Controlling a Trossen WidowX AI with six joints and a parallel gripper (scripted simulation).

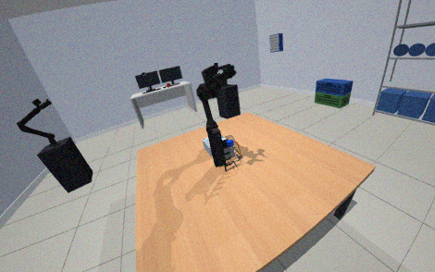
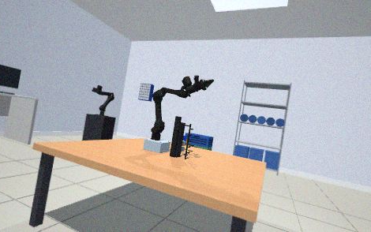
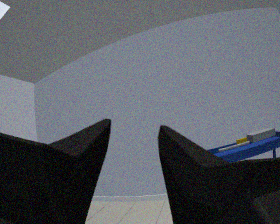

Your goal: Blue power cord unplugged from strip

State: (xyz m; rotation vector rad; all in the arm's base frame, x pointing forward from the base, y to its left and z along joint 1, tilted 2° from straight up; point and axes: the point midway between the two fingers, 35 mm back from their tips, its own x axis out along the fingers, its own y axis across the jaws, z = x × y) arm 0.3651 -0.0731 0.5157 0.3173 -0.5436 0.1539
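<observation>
Now: the blue plug 46 cm below my gripper tip, 17 cm behind it and 4 cm to the left of it.
</observation>
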